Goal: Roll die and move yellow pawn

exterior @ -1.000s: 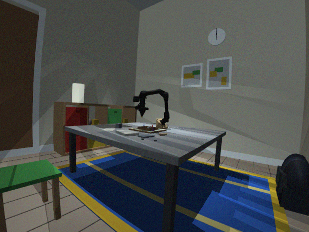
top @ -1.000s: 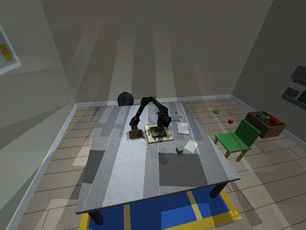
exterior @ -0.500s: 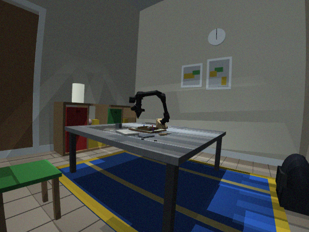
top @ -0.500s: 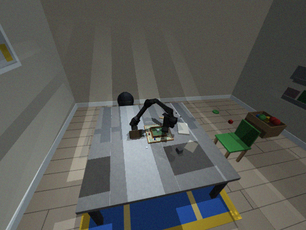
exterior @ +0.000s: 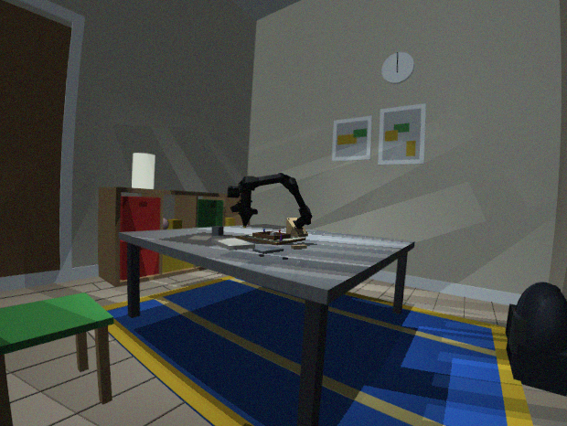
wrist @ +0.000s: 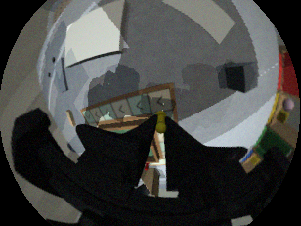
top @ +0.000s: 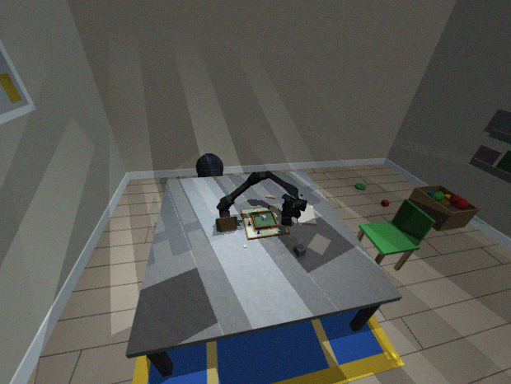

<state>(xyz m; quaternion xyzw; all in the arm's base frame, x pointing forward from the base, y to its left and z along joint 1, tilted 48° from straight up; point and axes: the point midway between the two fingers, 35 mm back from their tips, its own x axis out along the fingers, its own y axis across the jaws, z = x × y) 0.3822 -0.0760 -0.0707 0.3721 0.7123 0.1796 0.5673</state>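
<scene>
Right now my gripper tip is 11 cm to the right of the green tray, 11 cm past it and 6 cm above it. The rest, counted from my gripper tip: grey tile 33 cm to the left, 17 cm ahead, 7 cm below; yellow pawn 1 cm above; grey cube 19 cm to the right, 5 cm below, 4 cm ahead.
</scene>
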